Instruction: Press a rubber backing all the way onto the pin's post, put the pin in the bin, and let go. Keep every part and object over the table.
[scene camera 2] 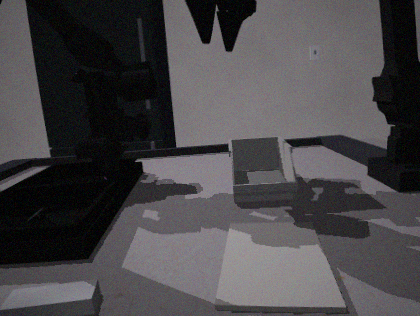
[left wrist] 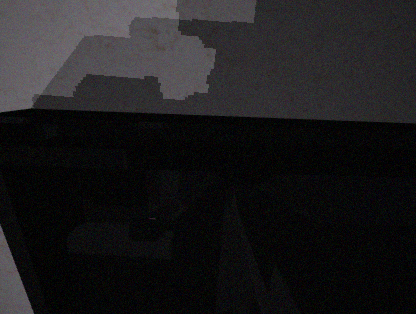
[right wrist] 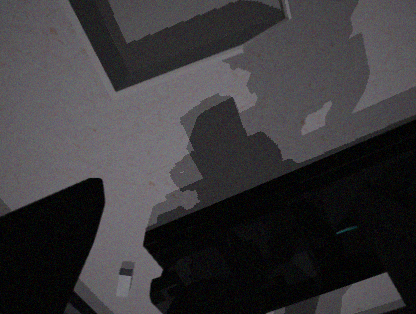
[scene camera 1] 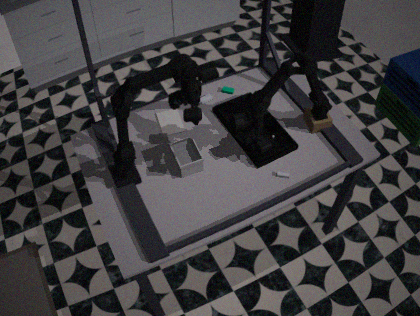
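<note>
The silver pin is a small bright speck on the black tray. My left gripper is low over the tray beside the pin, its fingers nearly together on the rubber backing. In the left wrist view a faint sliver of the backing shows; the rest is hidden by fingers and darkness. The grey, open-topped bin stands upright and apart from the tray. My right gripper is open and empty, high above the table behind the bin in scene camera 1.
A pale flat slab lies near the bin. A white block lies near the tray. A green block and a white block lie beyond it. A tan block is by the left arm.
</note>
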